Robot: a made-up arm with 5 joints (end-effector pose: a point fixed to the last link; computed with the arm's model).
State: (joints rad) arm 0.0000 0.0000 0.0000 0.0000 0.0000
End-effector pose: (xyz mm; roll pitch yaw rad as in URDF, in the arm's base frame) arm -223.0 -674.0 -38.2 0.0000 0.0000 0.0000
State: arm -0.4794 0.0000 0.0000 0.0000 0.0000
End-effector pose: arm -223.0 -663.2 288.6 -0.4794 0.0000 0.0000
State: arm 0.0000 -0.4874 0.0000 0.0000 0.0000
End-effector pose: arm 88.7 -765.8 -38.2 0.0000 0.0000 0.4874
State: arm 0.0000 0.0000 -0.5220 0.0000 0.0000
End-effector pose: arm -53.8 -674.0 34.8 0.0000 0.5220 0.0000
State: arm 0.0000 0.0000 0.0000 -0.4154 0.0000
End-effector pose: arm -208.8 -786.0 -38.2 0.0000 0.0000 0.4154
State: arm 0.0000 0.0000 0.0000 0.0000 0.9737
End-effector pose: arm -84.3 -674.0 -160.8 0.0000 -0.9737 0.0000
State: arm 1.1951 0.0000 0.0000 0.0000 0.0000
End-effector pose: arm -223.0 -115.8 -575.7 1.1951 0.0000 0.0000
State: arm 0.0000 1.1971 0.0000 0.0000 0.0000
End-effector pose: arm -547.6 11.8 -38.2 0.0000 0.0000 -1.1971
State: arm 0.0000 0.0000 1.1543 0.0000 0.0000
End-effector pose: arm -347.6 -674.0 -407.4 0.0000 -1.1543 0.0000
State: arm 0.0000 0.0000 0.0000 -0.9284 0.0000
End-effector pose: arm -131.5 -901.4 -38.2 0.0000 0.0000 0.9284
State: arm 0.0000 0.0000 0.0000 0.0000 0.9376
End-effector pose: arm -91.2 -674.0 -159.0 0.0000 -0.9376 0.0000
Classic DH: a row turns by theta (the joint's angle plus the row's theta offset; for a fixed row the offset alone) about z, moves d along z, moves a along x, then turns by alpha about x. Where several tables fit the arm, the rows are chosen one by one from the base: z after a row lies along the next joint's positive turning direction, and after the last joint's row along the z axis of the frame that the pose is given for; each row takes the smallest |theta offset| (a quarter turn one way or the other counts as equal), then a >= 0, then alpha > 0; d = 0 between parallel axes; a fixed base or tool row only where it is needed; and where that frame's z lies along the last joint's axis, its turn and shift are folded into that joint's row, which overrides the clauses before.
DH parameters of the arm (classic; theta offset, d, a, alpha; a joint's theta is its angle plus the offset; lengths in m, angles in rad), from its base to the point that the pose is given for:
base (fixed): 1.5708 0.1032 0 1.5708
joint 1: 0 0.1175 -0.0931 1.5708
joint 2: -1.5708 0.4217 0.1193 1.5708
joint 3: 0 0.6032 -0.0516 -1.5708
joint 4: 0 -0.35 0.0877 1.5708
joint 5: 0 -0.0223 0.1851 1.5708
tool (fixed): 3.1416 -0.0697 0 0

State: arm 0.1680 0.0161 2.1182 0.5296 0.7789
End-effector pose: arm -111.4 -481.7 -569.1 2.5313 -0.0991 -2.7645
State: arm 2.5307 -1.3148 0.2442 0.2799 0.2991
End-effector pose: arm 527.4 596.3 -18.5 2.9058 -0.0005 -1.0894
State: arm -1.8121 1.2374 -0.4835 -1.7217 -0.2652
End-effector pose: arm -689.2 -43.4 605.1 -1.4686 0.5161 -0.3411
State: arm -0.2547 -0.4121 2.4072 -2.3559 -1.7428
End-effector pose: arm -127.1 -1127.6 -370.6 -2.5796 -0.8580 0.5086
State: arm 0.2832 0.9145 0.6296 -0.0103 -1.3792
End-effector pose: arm -672.4 1.9 15.1 0.2921 0.9543 -0.6838
